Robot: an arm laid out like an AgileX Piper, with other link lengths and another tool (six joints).
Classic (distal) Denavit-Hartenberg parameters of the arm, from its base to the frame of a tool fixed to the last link. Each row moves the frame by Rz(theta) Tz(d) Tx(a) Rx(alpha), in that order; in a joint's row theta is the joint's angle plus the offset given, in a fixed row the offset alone. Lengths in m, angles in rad.
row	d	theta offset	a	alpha
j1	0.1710	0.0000	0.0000	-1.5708
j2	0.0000	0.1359	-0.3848	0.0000
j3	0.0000	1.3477	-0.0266	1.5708
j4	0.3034	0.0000	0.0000	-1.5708
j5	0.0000	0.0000	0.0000	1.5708
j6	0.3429	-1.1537	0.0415	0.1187
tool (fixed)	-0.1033	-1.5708	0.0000	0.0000
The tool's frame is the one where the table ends.
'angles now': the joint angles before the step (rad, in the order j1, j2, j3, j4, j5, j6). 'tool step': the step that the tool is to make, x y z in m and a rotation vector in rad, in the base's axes. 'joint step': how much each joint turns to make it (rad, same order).
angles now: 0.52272 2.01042 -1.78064 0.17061 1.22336 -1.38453
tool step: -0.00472 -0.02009 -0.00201 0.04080 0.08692 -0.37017
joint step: -0.01557 -0.00350 -0.00001 0.00230 0.00001 0.36713
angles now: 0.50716 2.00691 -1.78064 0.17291 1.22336 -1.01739
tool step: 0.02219 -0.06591 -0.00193 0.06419 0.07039 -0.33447
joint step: -0.13761 0.00001 0.00000 0.04682 0.00000 0.19826
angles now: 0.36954 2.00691 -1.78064 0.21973 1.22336 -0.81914
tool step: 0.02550 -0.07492 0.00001 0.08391 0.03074 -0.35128
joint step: -0.15832 0.00002 0.00256 0.04809 -0.04048 0.18653
